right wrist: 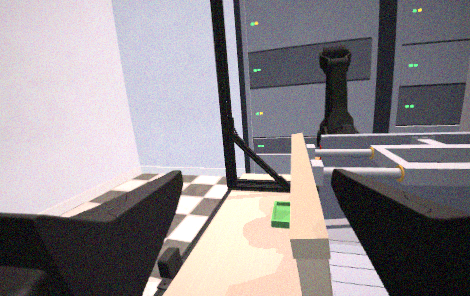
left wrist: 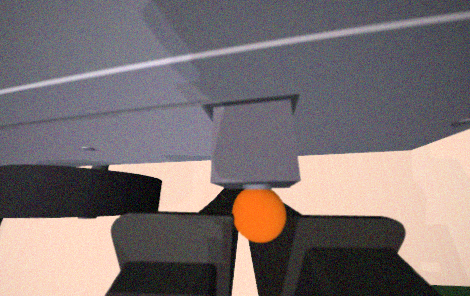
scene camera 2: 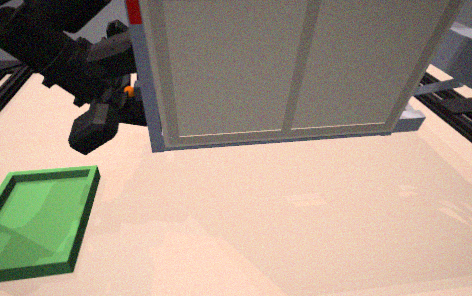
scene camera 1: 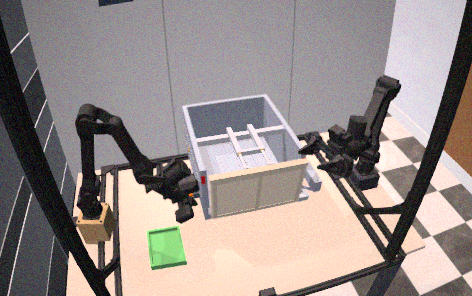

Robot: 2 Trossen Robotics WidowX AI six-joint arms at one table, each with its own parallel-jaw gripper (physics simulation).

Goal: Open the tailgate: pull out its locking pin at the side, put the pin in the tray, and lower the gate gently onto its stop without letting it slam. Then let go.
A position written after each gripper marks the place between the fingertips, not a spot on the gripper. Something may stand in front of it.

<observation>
The left gripper (scene camera 2: 149,123) grips an orange-headed locking pin (left wrist: 260,215). The right gripper (scene camera 1: 307,159) is open and touches a grey truck bed (scene camera 1: 216,132). Further things: a beige tailgate (scene camera 2: 218,79).
The left gripper is seen too in the left wrist view (left wrist: 241,181) and in scene camera 1 (scene camera 1: 196,204). The right gripper is seen too in the right wrist view (right wrist: 256,177). The grey truck bed also shows in the right wrist view (right wrist: 427,160) and in the left wrist view (left wrist: 251,93). The right wrist view misses the orange-headed locking pin, which is hidden by the right gripper.
</observation>
